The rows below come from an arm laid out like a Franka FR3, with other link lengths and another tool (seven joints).
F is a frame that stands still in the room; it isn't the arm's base.
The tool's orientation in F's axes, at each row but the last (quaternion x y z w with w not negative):
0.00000 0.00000 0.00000 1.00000
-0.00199 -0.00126 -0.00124 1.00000
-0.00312 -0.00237 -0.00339 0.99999
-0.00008 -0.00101 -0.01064 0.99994
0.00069 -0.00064 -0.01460 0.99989
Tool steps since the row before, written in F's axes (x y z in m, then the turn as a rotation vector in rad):
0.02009 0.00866 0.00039 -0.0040 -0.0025 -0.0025
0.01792 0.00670 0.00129 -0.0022 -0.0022 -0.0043
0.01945 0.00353 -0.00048 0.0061 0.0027 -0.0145
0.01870 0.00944 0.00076 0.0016 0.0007 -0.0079
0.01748 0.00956 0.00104 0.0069 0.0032 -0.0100
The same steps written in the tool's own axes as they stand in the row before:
0.02009 0.00866 0.00039 -0.0040 -0.0025 -0.0025
0.01791 0.00674 0.00127 -0.0022 -0.0022 -0.0043
0.01942 0.00366 -0.00055 0.0060 0.0028 -0.0145
0.01850 0.00984 0.00072 0.0016 0.0007 -0.0079
0.01719 0.01007 0.00100 0.0068 0.0034 -0.0100

